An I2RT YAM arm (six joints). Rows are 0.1 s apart.
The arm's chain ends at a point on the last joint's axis. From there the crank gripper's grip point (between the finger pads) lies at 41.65 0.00 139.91 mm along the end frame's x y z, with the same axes.
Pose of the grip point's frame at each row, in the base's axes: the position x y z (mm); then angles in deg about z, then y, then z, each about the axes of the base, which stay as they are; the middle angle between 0 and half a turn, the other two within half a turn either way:
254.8 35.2 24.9 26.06 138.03 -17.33
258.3 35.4 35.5 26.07 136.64 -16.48
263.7 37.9 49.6 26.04 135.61 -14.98
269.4 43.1 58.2 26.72 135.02 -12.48
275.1 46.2 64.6 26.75 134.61 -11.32
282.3 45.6 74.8 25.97 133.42 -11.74
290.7 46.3 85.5 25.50 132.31 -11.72
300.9 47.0 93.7 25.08 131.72 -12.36
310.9 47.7 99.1 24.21 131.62 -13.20
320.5 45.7 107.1 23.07 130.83 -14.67
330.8 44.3 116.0 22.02 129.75 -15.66
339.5 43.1 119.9 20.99 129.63 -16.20
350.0 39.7 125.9 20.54 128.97 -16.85
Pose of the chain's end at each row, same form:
186.6 37.3 153.9 26.06 138.03 -17.33
187.1 37.4 162.9 26.07 136.64 -16.48
190.3 38.6 175.8 26.04 135.61 -14.98
194.5 40.5 183.5 26.72 135.02 -12.48
199.4 42.2 189.3 26.75 134.61 -11.32
204.3 43.2 198.2 25.97 133.42 -11.74
210.5 44.6 207.5 25.50 132.31 -11.72
219.6 46.7 215.0 25.08 131.72 -12.36
229.7 49.2 220.4 24.21 131.62 -13.20
238.2 50.4 227.6 23.07 130.83 -14.67
246.8 51.6 235.2 22.02 129.75 -15.66
255.7 51.9 239.1 20.99 129.63 -16.20
265.1 50.1 244.2 20.54 128.97 -16.85

